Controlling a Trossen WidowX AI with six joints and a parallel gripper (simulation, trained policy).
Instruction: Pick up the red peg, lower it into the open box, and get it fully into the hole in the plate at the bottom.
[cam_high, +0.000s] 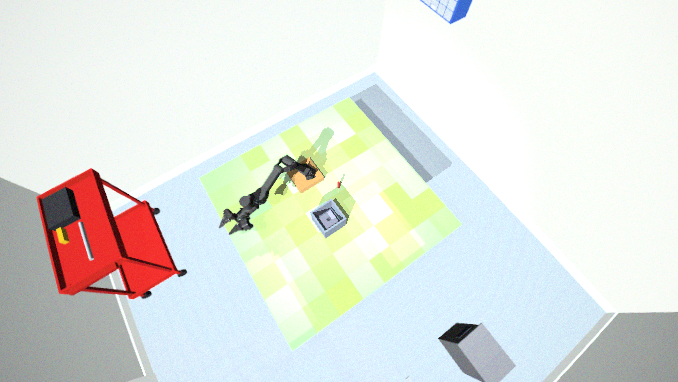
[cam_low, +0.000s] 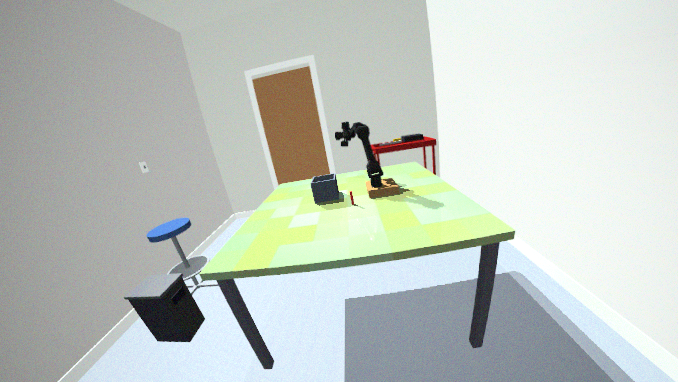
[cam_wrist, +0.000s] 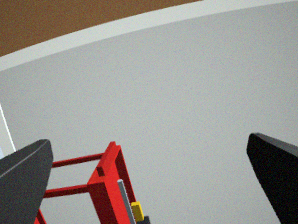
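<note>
The red peg is 150 mm behind my gripper tip, 710 mm to the left of it and 310 mm below it.
</note>
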